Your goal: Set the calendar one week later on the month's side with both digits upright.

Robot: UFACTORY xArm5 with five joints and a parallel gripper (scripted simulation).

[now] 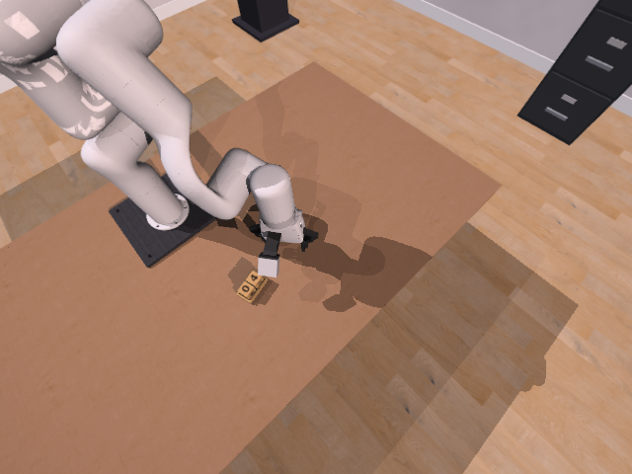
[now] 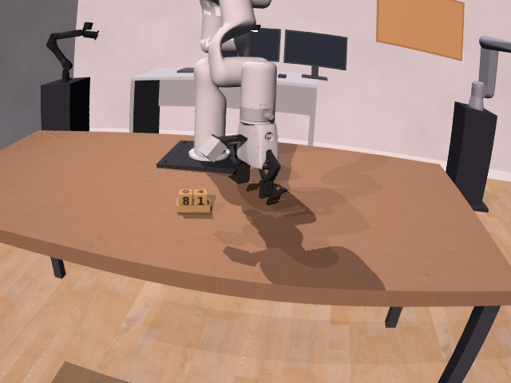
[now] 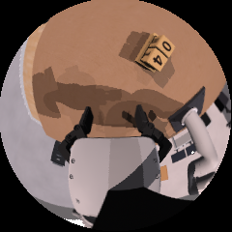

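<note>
Right now the wooden calendar tray is 1 cm ahead of my hand, 14 cm to the right of it and 6 cm below it.
</note>
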